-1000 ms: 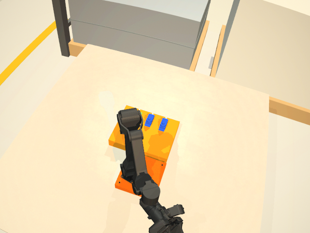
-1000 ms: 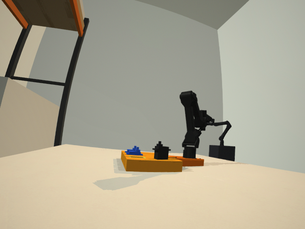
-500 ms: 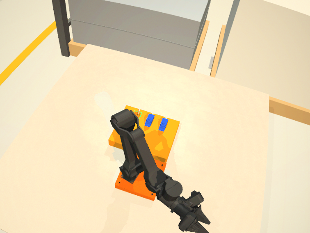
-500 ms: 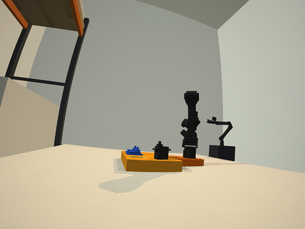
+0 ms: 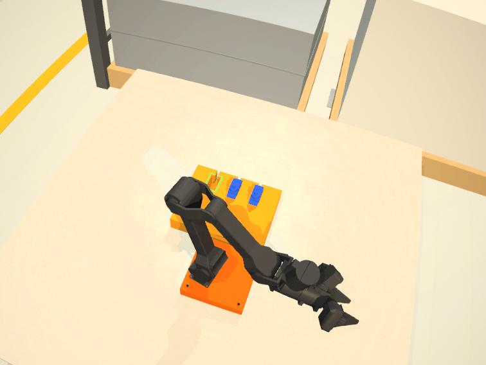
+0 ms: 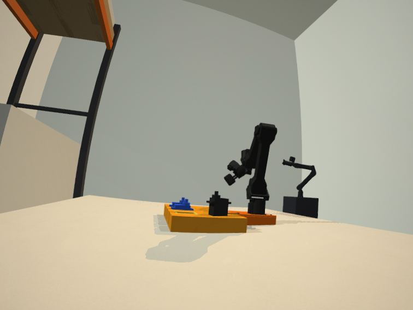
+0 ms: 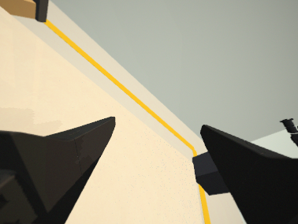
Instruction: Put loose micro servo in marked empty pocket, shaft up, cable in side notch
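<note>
Right now my gripper tip is 18 cm short of the orange deck, 47 cm to the right of it and 19 cm above it.
</note>
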